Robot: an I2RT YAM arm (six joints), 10 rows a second.
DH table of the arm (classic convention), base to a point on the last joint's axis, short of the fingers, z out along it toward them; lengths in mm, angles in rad. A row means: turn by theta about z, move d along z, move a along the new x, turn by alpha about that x. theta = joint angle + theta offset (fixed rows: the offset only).
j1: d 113.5, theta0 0, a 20, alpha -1.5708
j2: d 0, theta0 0, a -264, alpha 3.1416
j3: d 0, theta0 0.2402, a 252.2, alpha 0
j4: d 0, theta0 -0.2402, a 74, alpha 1.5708
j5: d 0, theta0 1.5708, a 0, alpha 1.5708
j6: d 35.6, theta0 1.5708, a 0, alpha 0
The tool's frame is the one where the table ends.
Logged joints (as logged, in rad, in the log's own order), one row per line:
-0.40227, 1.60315, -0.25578, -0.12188, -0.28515, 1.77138
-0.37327, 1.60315, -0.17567, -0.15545, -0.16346, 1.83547
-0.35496, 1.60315, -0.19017, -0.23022, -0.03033, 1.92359
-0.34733, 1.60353, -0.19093, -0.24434, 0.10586, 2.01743
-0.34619, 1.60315, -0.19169, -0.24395, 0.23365, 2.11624
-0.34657, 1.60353, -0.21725, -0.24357, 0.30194, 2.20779
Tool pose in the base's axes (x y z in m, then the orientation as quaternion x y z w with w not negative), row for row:
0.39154, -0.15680, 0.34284, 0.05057, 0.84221, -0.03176, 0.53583
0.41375, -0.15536, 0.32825, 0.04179, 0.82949, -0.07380, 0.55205
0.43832, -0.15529, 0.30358, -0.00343, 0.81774, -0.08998, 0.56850
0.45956, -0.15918, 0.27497, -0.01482, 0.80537, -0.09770, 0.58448
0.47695, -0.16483, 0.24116, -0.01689, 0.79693, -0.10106, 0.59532
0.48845, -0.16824, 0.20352, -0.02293, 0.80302, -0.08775, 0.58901
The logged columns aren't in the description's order. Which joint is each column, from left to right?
Columns, left to right: j1, j3, j5, j6, j4, j2.
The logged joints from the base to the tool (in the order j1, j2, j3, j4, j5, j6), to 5 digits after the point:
-0.40227, 1.77138, 1.60315, -0.28515, -0.25578, -0.12188
-0.37327, 1.83547, 1.60315, -0.16346, -0.17567, -0.15545
-0.35496, 1.92359, 1.60315, -0.03033, -0.19017, -0.23022
-0.34733, 2.01743, 1.60353, 0.10586, -0.19093, -0.24434
-0.34619, 2.11624, 1.60315, 0.23365, -0.19169, -0.24395
-0.34657, 2.20779, 1.60353, 0.30194, -0.21725, -0.24357

